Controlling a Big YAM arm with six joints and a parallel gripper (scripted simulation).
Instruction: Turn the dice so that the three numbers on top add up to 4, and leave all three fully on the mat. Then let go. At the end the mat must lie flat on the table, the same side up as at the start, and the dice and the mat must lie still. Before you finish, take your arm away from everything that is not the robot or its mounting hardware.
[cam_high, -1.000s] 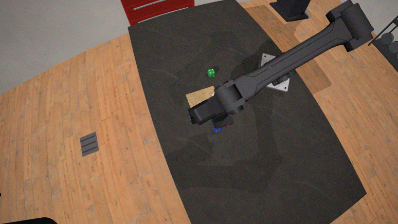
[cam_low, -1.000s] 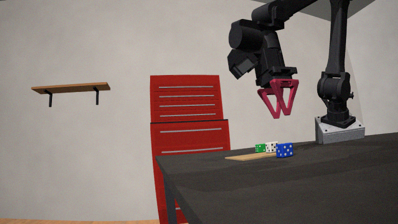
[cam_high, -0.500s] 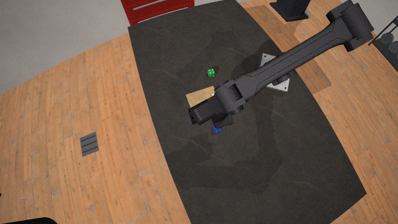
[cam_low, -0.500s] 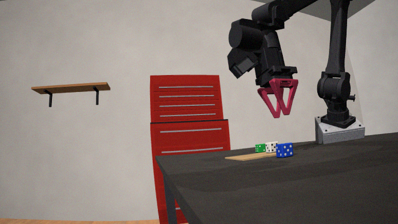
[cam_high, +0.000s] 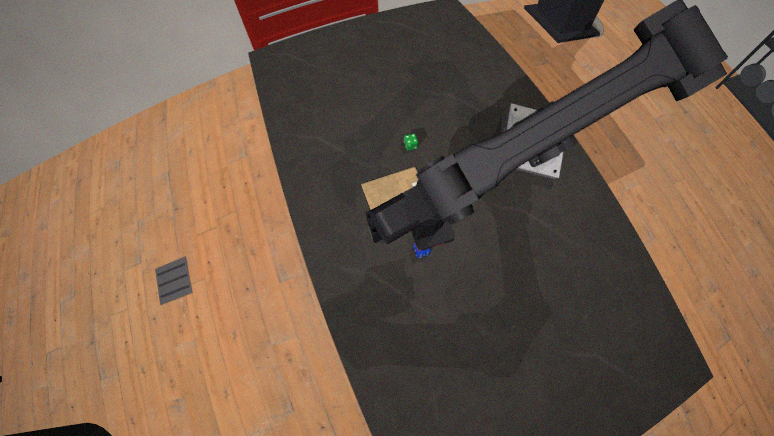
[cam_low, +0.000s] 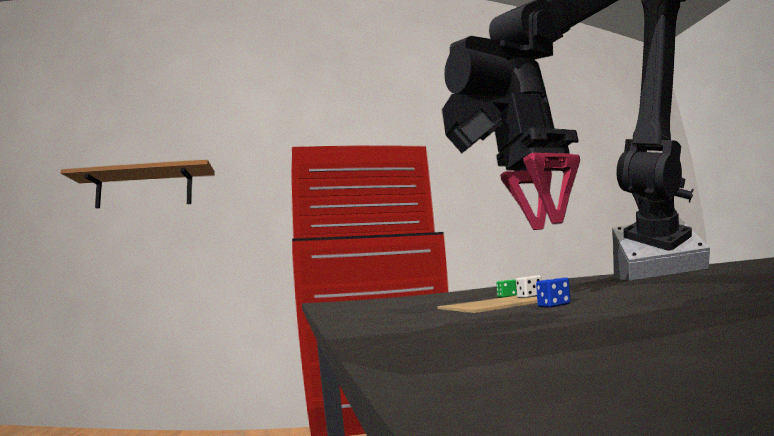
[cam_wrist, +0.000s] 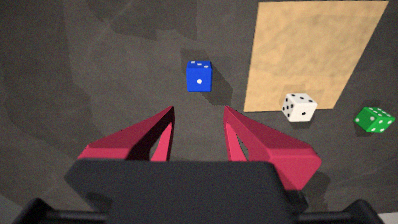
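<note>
Right now the blue die is 8 cm below my hand. Round my hand: white die: 14 cm to the right, 8 cm below, 5 cm behind; green die: 27 cm to the right, 9 cm behind, 8 cm below; tan mat: 14 cm to the right, 10 cm below.
</note>
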